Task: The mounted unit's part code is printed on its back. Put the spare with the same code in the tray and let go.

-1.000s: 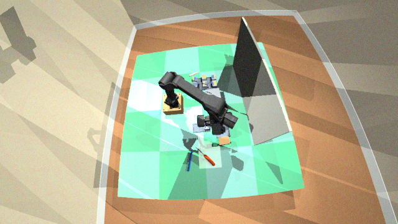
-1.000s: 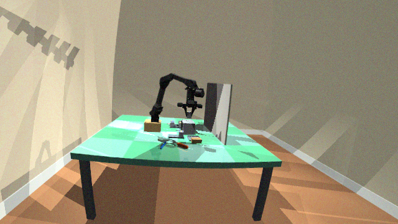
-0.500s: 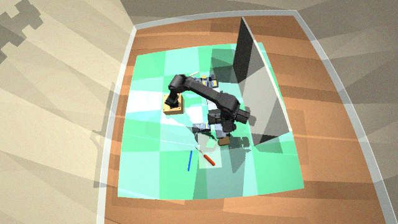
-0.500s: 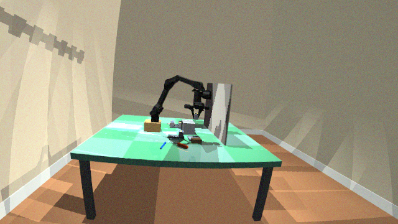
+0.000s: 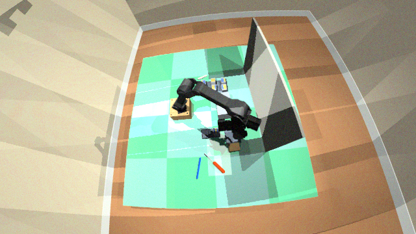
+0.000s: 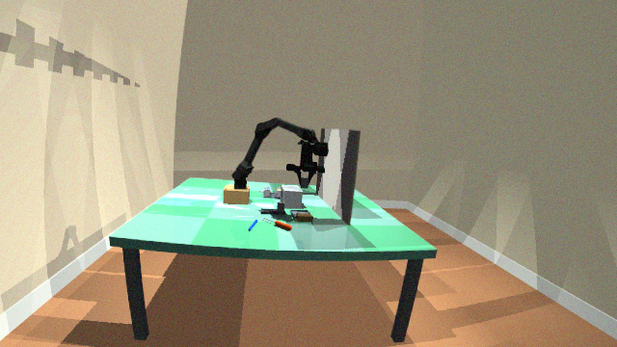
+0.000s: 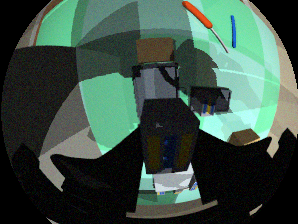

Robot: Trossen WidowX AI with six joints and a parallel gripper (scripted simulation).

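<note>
Now: gripper tip 150 mm above the tray. The rest, counted from my gripper tip: orange block: 20 mm behind, 90 mm to the right, 140 mm below; dark spare: 20 mm above; grey mounted unit: 10 mm behind, 210 mm to the left, 100 mm below.
</note>
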